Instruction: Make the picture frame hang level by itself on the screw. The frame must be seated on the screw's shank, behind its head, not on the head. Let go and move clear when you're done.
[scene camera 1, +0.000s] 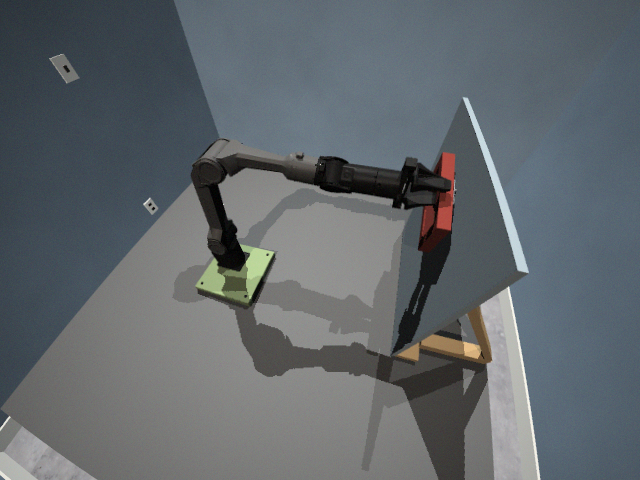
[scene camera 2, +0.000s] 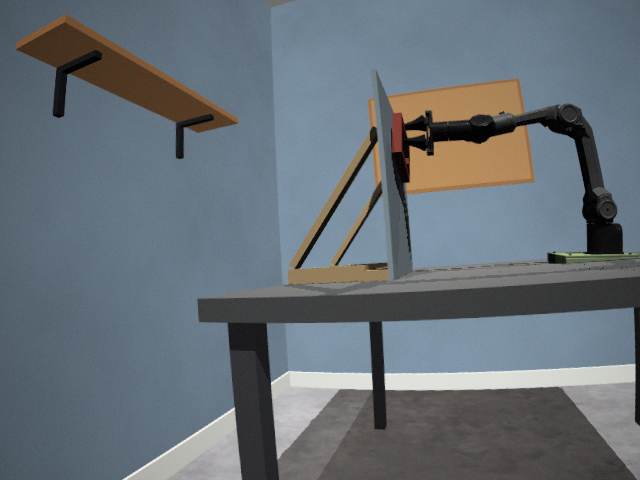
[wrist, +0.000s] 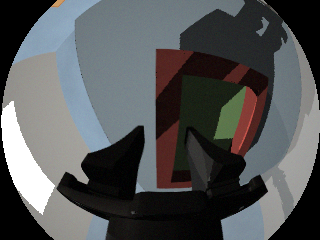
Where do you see the gripper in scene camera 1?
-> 445, 193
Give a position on a picture frame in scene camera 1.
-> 440, 216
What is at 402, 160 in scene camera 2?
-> A picture frame.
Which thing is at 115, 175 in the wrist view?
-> The gripper.
